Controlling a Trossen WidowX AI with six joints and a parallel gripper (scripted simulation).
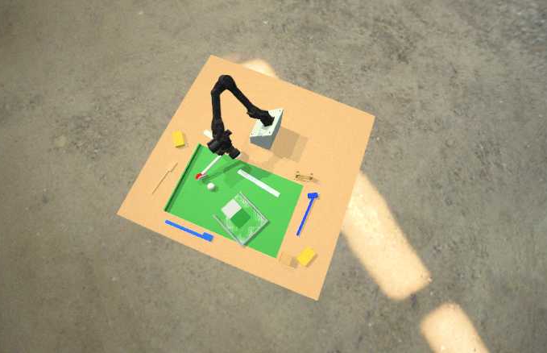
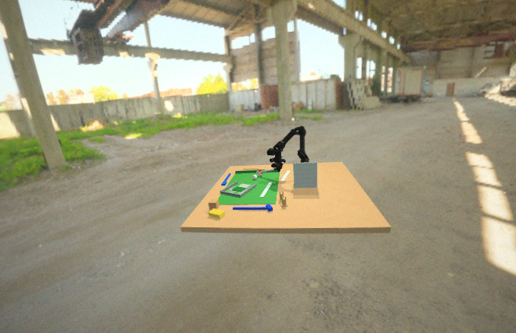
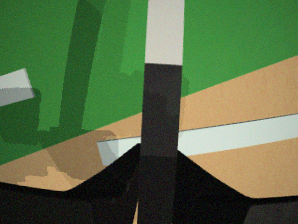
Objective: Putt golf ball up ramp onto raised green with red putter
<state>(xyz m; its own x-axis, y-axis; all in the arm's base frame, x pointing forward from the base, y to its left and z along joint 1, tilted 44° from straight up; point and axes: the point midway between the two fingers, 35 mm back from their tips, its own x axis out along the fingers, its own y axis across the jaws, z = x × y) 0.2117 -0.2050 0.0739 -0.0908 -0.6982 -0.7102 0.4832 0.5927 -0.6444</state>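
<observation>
My gripper tip is 11 cm short of the red putter, 5 cm to the left of it and 1 cm above it. Round my gripper tip: white golf ball: 24 cm ahead, 3 cm to the right, 5 cm below; then wooden stand: 1 cm behind, 50 cm to the left, 4 cm below; then blue putter: 21 cm ahead, 58 cm to the left, 6 cm below.
</observation>
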